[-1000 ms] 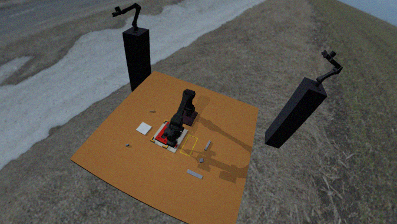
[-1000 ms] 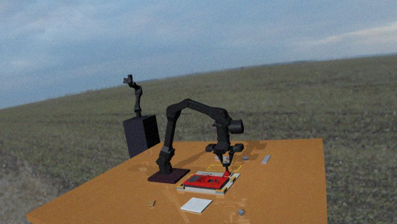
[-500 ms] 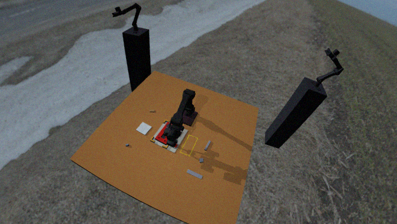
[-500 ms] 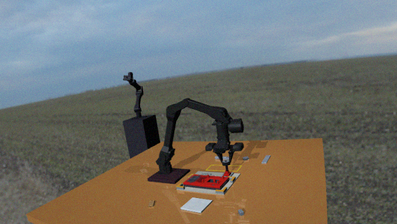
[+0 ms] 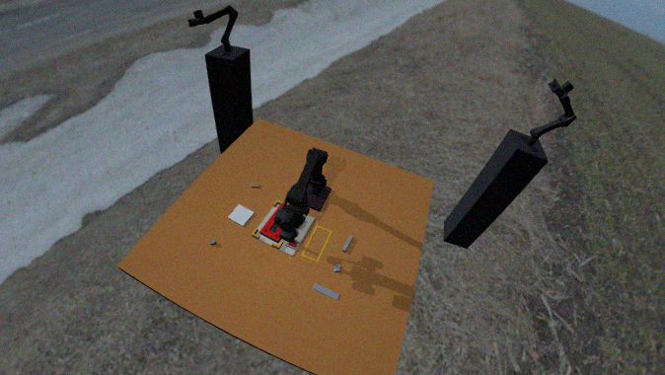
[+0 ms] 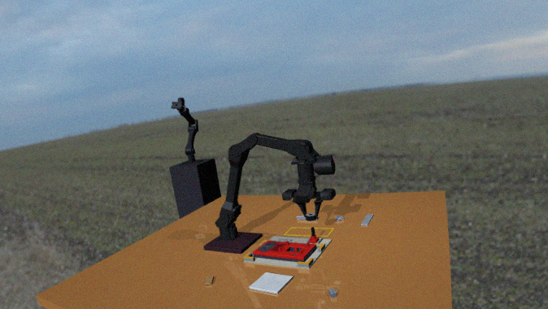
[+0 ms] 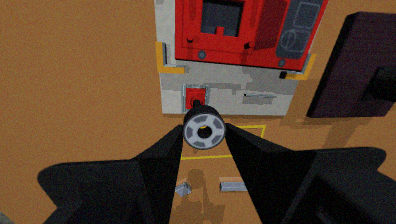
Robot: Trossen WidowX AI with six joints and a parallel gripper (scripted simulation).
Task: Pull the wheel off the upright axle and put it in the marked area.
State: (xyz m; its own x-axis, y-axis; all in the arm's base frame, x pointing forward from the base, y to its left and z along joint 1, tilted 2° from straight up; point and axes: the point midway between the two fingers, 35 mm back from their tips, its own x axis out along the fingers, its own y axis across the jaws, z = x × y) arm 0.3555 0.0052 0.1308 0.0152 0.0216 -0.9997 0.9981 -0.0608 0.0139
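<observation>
Now: gripper tip 70 mm above the axle. Also, from my gripper tip: white plate 310 mm to the right, 100 mm below, 50 mm behind; then wheel right at my gripper tip.
</observation>
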